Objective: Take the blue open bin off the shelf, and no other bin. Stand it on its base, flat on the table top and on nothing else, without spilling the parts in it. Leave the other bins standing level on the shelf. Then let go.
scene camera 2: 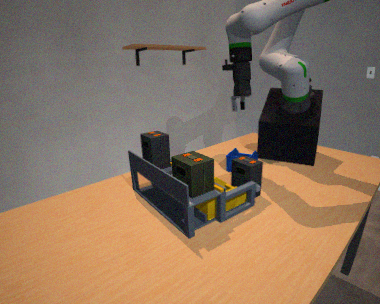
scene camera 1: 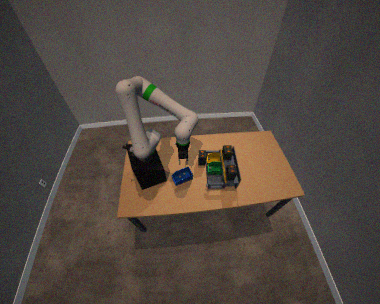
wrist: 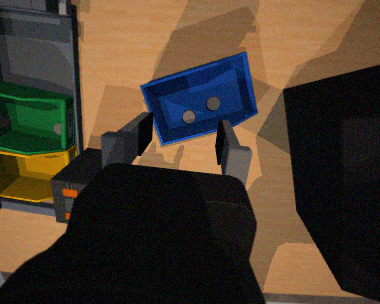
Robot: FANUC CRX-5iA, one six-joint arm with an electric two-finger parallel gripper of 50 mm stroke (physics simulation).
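Places are measured from the arm's base along level axes (x ahead, y right, z down), in metres.
Where they show: gripper, fingertip midpoint: [scene camera 2: 238,110] [scene camera 1: 183,163] [wrist: 184,129]; arm's base, link origin: [scene camera 2: 295,104].
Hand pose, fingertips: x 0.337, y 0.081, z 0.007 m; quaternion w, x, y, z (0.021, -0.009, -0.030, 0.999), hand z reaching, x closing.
Observation:
Each offset is from my fingertips to the centre of the thing. "*": to the spot under its first point. Level surfaces: height alone.
The blue open bin {dy -0.017, dx -0.017, dz +0.225 m} [scene camera 1: 182,176] [scene camera 2: 231,162] [wrist: 187,100] stands upright on the table top {dz +0.263 m} [scene camera 1: 265,170] [scene camera 2: 75,240], apart from the shelf. Two round grey parts lie in it in the wrist view. My gripper [scene camera 1: 183,163] [scene camera 2: 239,109] [wrist: 184,129] is open and empty, above the table and higher than the bin, with its fingers apart near one long side of the bin in the wrist view. The low grey shelf [scene camera 1: 215,186] [scene camera 2: 157,172] [wrist: 77,75] holds a green bin {dy -0.096, dx +0.311, dz +0.219 m} [scene camera 1: 214,168] [wrist: 37,120] and a yellow bin {dy -0.203, dx +0.311, dz +0.219 m} [scene camera 1: 213,157] [scene camera 2: 236,201] [wrist: 30,172], side by side and looking level.
A dark box {dy -0.204, dx +0.175, dz +0.197 m} [scene camera 1: 202,157] [scene camera 2: 247,172] [wrist: 75,182] stands beside the shelf on the robot's side. Two more dark boxes {dy -0.203, dx +0.409, dz +0.113 m} [scene camera 1: 228,152] {* dy +0.063, dx +0.390, dz +0.042 m} [scene camera 1: 231,172] are at the shelf's far side. The black robot pedestal [scene camera 1: 147,172] [scene camera 2: 287,132] [wrist: 340,175] is on the blue bin's other side.

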